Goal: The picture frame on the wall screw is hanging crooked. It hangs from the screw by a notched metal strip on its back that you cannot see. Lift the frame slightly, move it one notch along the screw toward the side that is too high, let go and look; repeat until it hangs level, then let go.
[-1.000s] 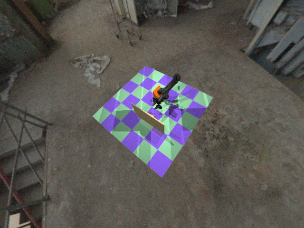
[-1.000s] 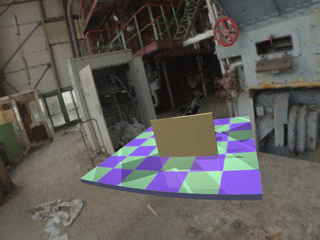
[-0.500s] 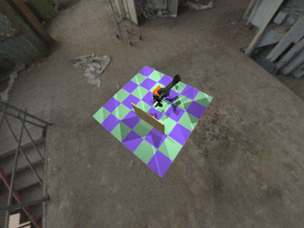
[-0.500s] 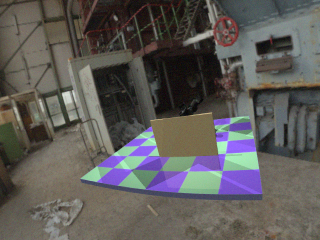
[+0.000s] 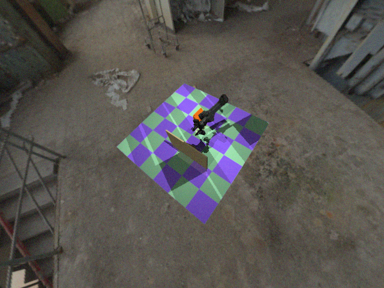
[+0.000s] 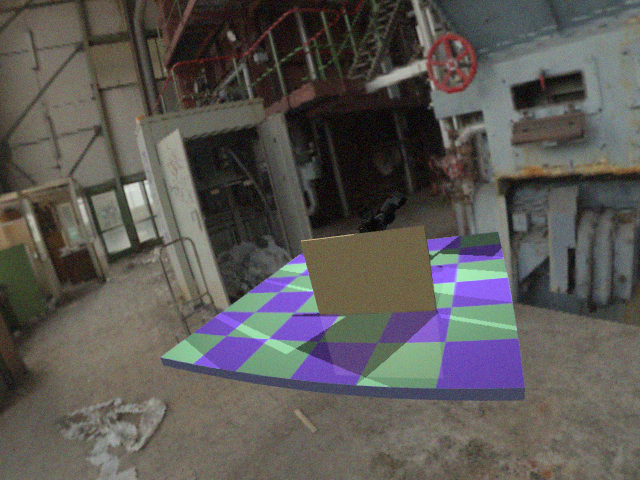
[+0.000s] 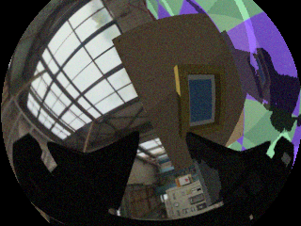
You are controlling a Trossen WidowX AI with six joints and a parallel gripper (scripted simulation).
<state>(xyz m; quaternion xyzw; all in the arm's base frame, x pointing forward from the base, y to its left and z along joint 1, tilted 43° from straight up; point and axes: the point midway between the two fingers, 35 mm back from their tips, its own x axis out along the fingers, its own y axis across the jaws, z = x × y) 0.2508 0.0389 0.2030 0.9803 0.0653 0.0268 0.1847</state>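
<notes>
The picture frame lies 110 mm below my gripper tip, 110 mm ahead of it and 40 mm to the left of it. Also, from my gripper tip: tan wall board: 130 mm ahead, 120 mm below, 20 mm to the left.
</notes>
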